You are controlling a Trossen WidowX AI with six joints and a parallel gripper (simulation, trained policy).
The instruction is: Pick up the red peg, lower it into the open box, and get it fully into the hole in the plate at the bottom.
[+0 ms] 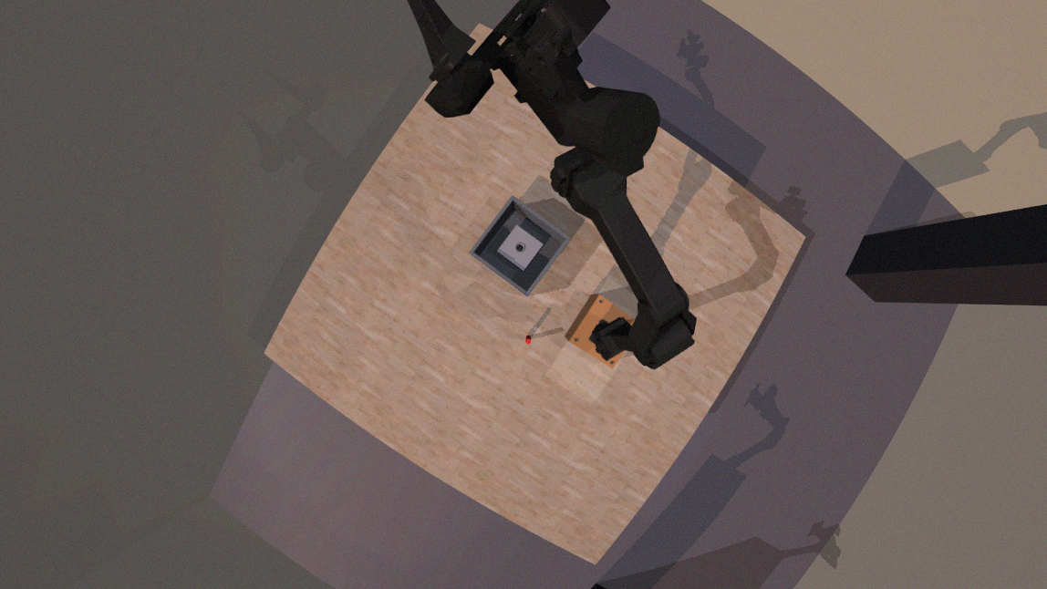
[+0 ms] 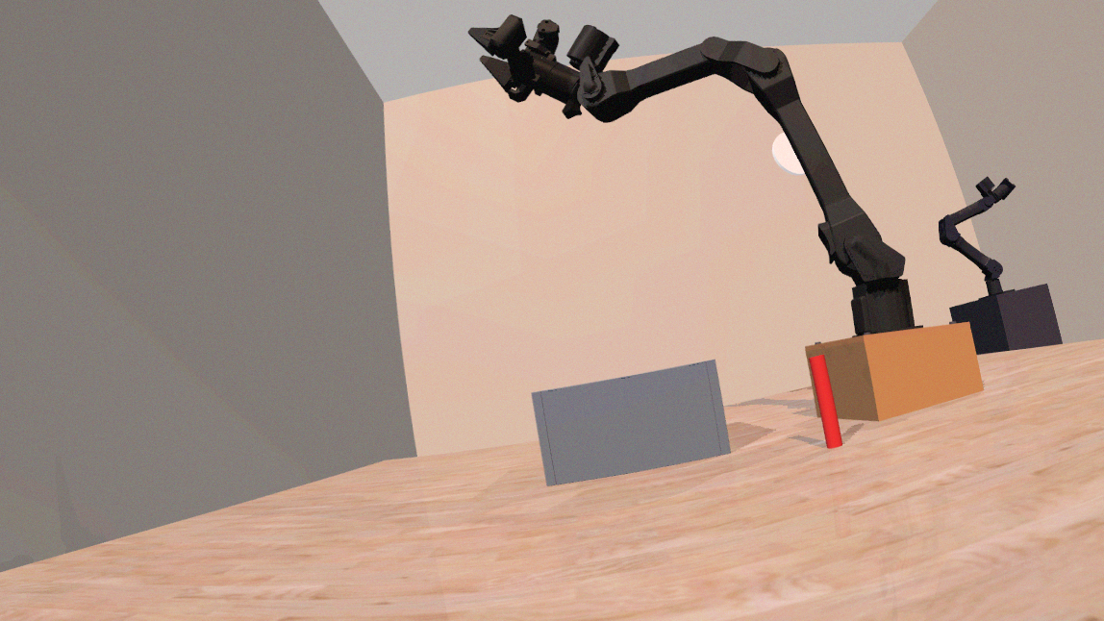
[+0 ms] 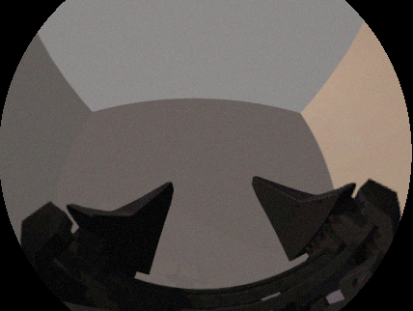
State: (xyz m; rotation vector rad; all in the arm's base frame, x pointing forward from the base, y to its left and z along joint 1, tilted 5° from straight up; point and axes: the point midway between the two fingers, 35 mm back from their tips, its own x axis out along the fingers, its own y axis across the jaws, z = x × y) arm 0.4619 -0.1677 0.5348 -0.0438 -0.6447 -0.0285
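My gripper tip is now 280 mm past the red peg, 280 mm to the right of it and 640 mm above it. The rest, counted from my gripper tip: grey box (120 mm behind, 90 mm to the left, 660 mm below); then light grey plate (120 mm behind, 90 mm to the left, 640 mm below).
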